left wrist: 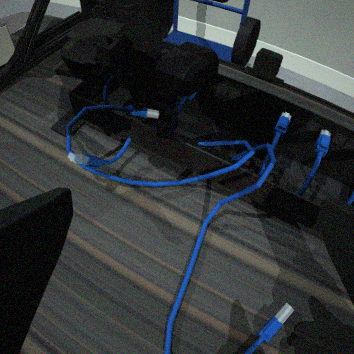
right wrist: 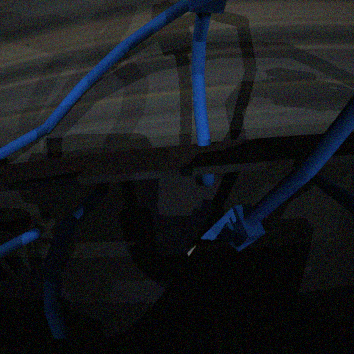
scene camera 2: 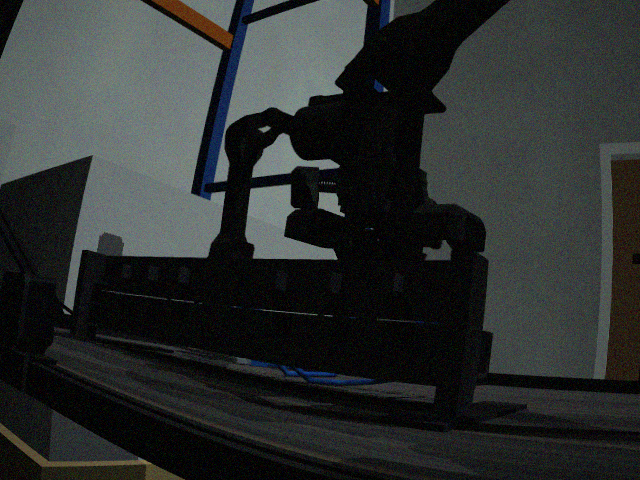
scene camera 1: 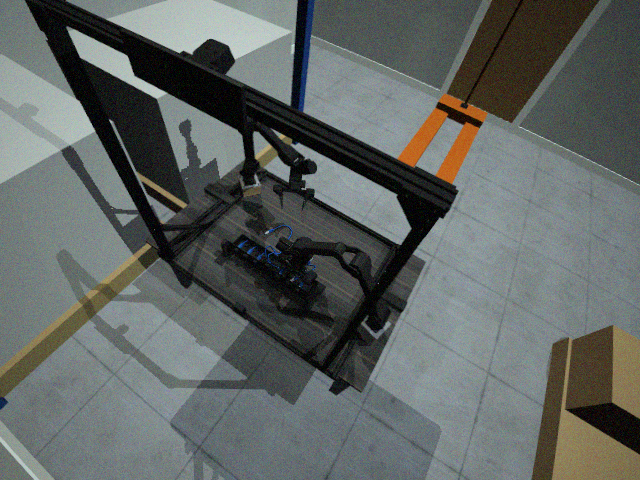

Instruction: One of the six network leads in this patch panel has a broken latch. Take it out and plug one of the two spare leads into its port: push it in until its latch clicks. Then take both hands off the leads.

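Where they show: left gripper, fingertip midpoint: (left wrist: 200, 206) (scene camera 1: 292, 209); right gripper, fingertip midpoint: (left wrist: 141, 105) (right wrist: 209, 250) (scene camera 1: 295, 274); left arm's base, origin of the base link: (scene camera 1: 249, 180); right arm's base, origin of the base link: (scene camera 1: 375, 322).
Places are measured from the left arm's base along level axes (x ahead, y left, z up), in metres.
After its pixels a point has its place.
Note:
The black patch panel (scene camera 1: 239, 252) @[x 0.434, y -0.165, z 0.001 m] (scene camera 2: 223, 305) stands across the dark wooden table (scene camera 1: 347, 295) @[x 0.775, y 0.253, z -0.069 m], with blue network leads (left wrist: 281, 126) @[x 0.493, y -0.081, z 0.025 m] (left wrist: 322, 140) @[x 0.456, y -0.116, z 0.026 m] plugged in along it. My right gripper (scene camera 1: 290, 268) @[x 0.621, y 0.043, z -0.008 m] is shut and empty, low over the panel. In the right wrist view a blue plug (right wrist: 234, 225) @[x 0.627, y 0.053, z -0.016 m] sits right at my dark fingers, its tip mostly hidden. A loose blue lead with a pale plug (left wrist: 150, 113) @[x 0.625, y 0.030, z -0.030 m] loops over the table (left wrist: 105, 246) @[x 0.478, y 0.148, z -0.069 m]. Another loose plug (left wrist: 277, 322) @[x 0.318, y 0.015, z -0.056 m] lies nearer the left wrist camera. My left gripper (scene camera 1: 293, 199) @[x 0.382, y 0.103, z 0.160 m] is open and empty, raised behind the panel.
A black gantry frame (scene camera 1: 347, 148) @[x 0.920, y -0.060, z 0.970 m] spans the table. A blue post (scene camera 1: 302, 52) stands behind it. Blue lead loops (scene camera 2: 318, 377) @[x 0.529, y 0.039, z -0.063 m] lie on the table under the panel in scene camera 2. The right arm (scene camera 2: 385, 157) @[x 0.658, y 0.029, z 0.132 m] blocks much of that view.

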